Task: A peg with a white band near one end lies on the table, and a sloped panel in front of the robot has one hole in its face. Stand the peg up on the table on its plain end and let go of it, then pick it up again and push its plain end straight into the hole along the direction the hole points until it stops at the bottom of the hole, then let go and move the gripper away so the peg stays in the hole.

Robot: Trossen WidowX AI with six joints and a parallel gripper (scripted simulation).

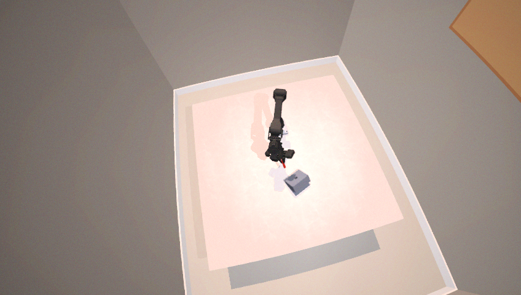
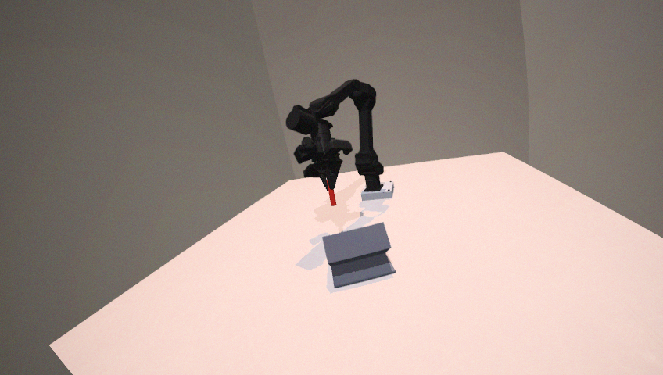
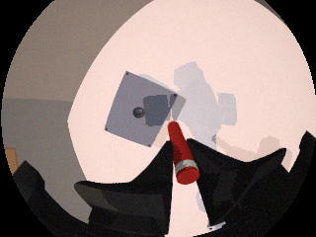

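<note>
Now: the grey sloped panel 9 cm ahead of my gripper tip, 9 cm to the left of it and 10 cm below it. The rest, counted from my gripper tip: red peg 1 cm behind, 1 cm above.
</note>
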